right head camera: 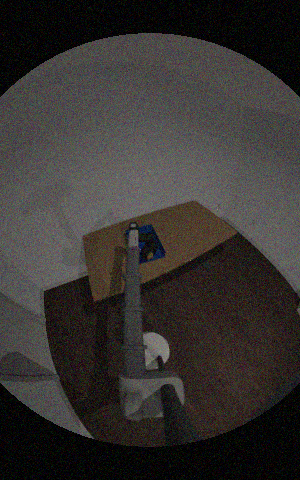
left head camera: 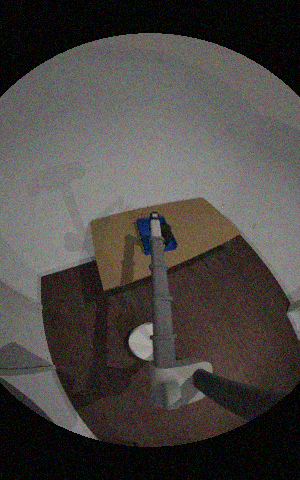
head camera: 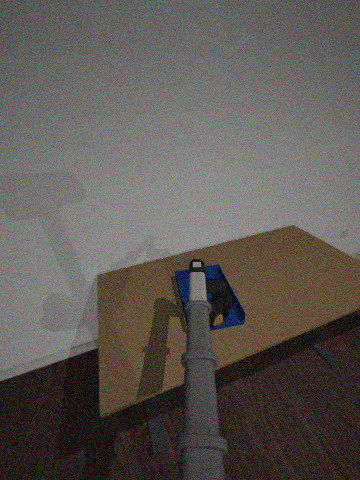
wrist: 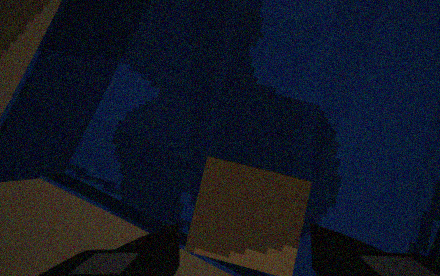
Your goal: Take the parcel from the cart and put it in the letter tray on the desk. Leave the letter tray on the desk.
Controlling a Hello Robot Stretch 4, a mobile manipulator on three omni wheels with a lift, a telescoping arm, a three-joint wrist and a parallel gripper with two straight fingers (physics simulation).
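Frame: origin at the robot's base, x right, y ahead, z up, level; metres.
Seen in the pictures: gripper, between the fingertips: point(right head camera: 149, 256) point(head camera: 217, 321) point(wrist: 243, 244); robot's base, origin of its link: point(right head camera: 148, 349) point(left head camera: 148, 340).
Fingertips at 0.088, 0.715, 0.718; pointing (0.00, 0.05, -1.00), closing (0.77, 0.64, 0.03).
Observation:
Offsets run from my fingertips to a thing's top centre, as dx, dy, dz. Level surfaces: height alone.
The blue letter tray {-0.046, +0.152, +0.044} point(head camera: 236, 316) point(left head camera: 143, 232) point(right head camera: 159, 251) point(wrist: 355, 88) stands on the tan desk {dz -0.025} point(head camera: 291, 274) point(left head camera: 200, 221) point(right head camera: 193, 225), near its front edge. The tan parcel {-0.013, +0.018, +0.027} point(wrist: 247, 208) point(head camera: 219, 320) point(right head camera: 150, 256) lies inside the tray, on its floor near the front wall. My gripper point(wrist: 243, 244) point(head camera: 220, 297) point(left head camera: 166, 231) point(right head camera: 147, 243) is open and hangs just above the tray; its dark fingers stand apart on either side of the parcel, clear of its sides. In the head views the gripper hides most of the parcel.
My extended arm point(head camera: 199, 386) reaches over the desk's front edge. The wall point(head camera: 171, 129) stands right behind the desk. Desk legs point(head camera: 156, 424) show below the top. A grey and white object point(left head camera: 21, 361) stands at the far left on the dark wooden floor {dz -0.746} point(head camera: 291, 407).

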